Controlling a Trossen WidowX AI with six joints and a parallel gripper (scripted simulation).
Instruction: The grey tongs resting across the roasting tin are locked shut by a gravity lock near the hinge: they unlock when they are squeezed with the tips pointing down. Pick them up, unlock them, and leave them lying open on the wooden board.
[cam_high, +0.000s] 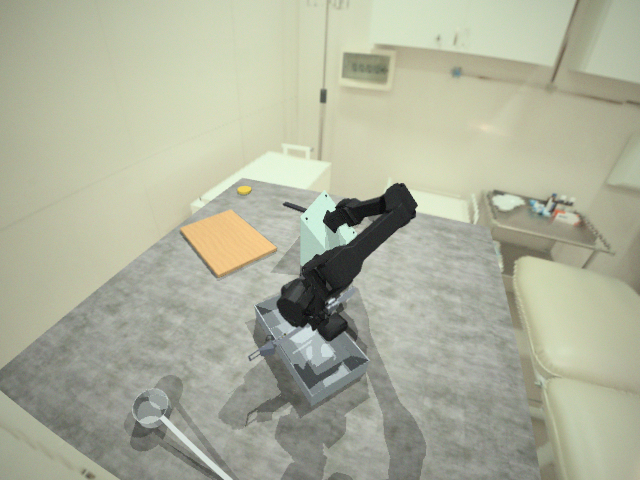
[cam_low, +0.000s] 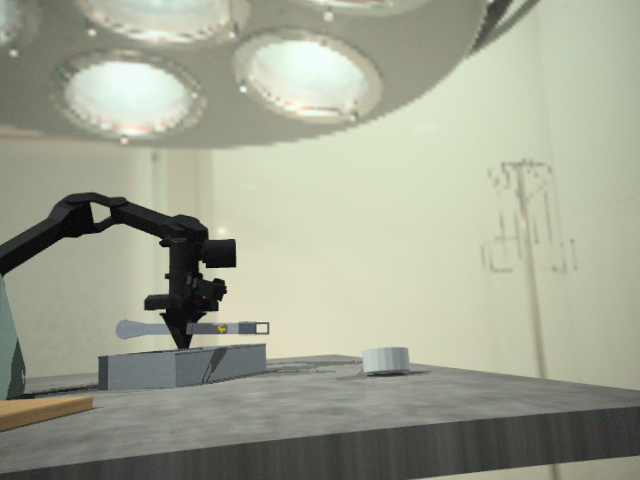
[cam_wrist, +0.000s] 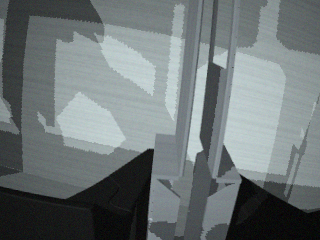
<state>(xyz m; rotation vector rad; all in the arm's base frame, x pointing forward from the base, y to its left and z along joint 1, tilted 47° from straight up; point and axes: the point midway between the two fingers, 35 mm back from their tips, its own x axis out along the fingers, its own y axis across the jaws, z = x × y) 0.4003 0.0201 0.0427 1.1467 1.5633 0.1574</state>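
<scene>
Now: the grey roasting tin 1 cm ahead of my gripper tip, 1 cm to the right of it and 3 cm below it. The rest, counted from my gripper tip: wooden board: 34 cm behind, 45 cm to the right, 5 cm below.
</scene>
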